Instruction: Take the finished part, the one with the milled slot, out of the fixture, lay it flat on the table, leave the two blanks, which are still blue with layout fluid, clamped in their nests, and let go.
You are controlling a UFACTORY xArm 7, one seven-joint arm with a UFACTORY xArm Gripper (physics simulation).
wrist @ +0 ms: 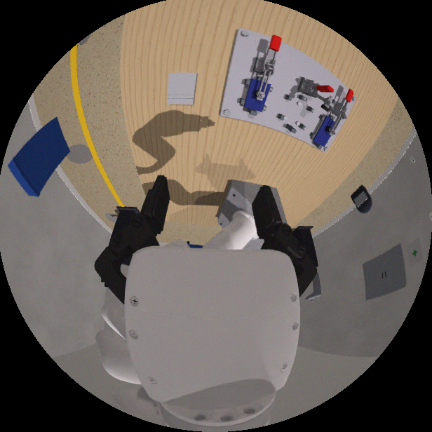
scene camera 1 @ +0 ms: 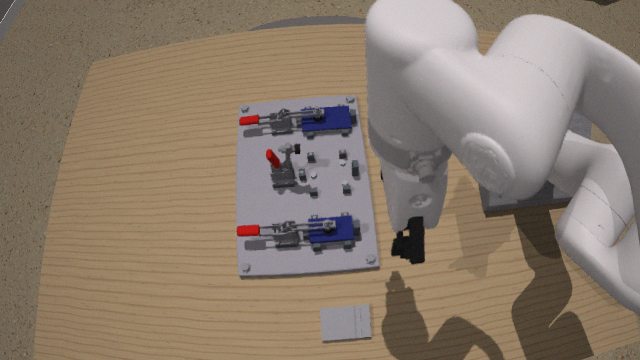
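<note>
The finished part (scene camera 1: 340,323) (wrist: 182,86), a grey block with a slot line near one end, lies flat on the table beside the fixture plate (scene camera 1: 300,262) (wrist: 231,95). Two blue blanks sit in the outer nests: one blank (scene camera 1: 341,119) (wrist: 323,133) at the far end, the other blank (scene camera 1: 345,229) (wrist: 253,100) at the end nearer the part. A toggle clamp's arm lies over each. The middle nest is empty and its clamp (scene camera 1: 283,172) (wrist: 306,86) stands raised. My gripper (wrist: 213,189) is open and empty, high above the table, to the right of the plate in the scene view.
The wooden table (scene camera 1: 150,310) (wrist: 200,50) carries the plate and the part. Red clamp handles (scene camera 1: 248,230) (wrist: 275,43) stick out at the plate's left side in the scene view. The robot's base (scene camera 1: 520,204) (wrist: 270,192) stands to the right, partly hidden by the arm.
</note>
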